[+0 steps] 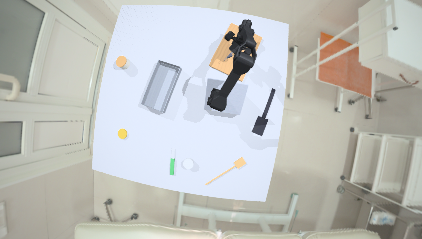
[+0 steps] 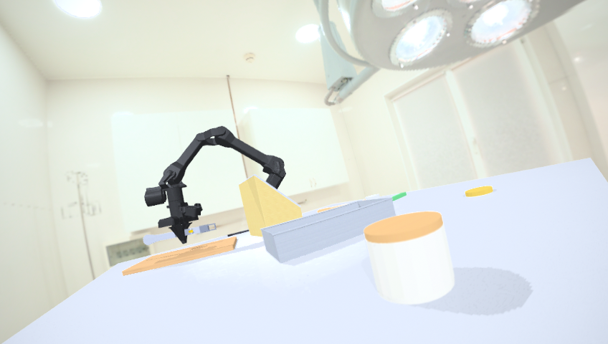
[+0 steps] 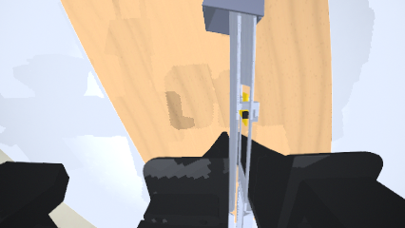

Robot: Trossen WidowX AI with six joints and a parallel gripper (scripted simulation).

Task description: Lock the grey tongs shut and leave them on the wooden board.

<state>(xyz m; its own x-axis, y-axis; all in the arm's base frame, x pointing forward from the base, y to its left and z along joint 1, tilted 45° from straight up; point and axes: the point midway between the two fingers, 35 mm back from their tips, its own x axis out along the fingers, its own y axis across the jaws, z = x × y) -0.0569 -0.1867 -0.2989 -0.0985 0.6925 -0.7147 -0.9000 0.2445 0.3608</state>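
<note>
Now: the wooden board 4 cm below my gripper tip. Also, from my gripper tip: black spatula 28 cm behind, 36 cm to the left, 4 cm below; then white round thing 11 cm ahead, 79 cm to the left, 3 cm below; then grey roasting tin 40 cm ahead, 36 cm to the left, 2 cm below.
</note>
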